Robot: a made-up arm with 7 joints. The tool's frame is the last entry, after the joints.
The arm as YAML. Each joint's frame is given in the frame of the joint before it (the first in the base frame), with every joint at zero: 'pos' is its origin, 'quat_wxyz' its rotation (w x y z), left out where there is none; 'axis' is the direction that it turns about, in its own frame. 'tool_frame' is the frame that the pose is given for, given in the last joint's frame.
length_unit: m
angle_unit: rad
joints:
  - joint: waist
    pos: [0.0, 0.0, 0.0]
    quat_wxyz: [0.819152, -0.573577, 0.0, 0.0]
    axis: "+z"
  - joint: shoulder
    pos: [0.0, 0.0, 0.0]
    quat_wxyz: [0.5, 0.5, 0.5, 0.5]
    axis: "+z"
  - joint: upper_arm
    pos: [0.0, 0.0, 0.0]
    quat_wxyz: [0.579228, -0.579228, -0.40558, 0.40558]
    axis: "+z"
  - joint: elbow
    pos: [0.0, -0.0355, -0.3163]
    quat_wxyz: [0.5, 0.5, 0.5, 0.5]
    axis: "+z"
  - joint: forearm
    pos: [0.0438, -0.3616, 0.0]
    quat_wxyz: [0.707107, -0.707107, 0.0, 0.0]
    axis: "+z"
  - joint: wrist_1
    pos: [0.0, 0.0, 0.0]
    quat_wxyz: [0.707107, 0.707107, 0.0, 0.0]
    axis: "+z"
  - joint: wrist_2
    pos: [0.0, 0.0, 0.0]
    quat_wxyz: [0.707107, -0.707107, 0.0, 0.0]
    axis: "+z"
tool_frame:
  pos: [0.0, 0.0, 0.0]
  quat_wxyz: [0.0, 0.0, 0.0, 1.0]
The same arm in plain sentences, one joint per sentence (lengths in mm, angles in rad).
The arm has seven revolute joints in a row. What follows holds with every joint at zero, and every direction is one of the base frame's. The first joint lies at the same point as the base frame's origin and rotates about the direction (0, 0.9397, 0.342). The second joint lies at the same point as the first joint and rotates about +x. The third joint lies at the same point as the second joint and rotates about +z. The fourth joint lies 35.5 mm along +x and 316.3 mm along -z from the third joint and rotates about +y. The fifth joint lies 43.8 mm along -x and 361.6 mm along -z from the fourth joint and rotates about +z. The sixth joint lies at the same point as the fifth joint and rotates about +y. The seventh joint lies at the same point as the sixth joint and rotates about +z. The tool frame, which is the frame that the pose is given for, lies at the same point as the seventh joint; its axes are the base frame's turned by roll 0, pitch 0 and yaw 0 rad (as in URDF: about the fixed x, then y, then z).
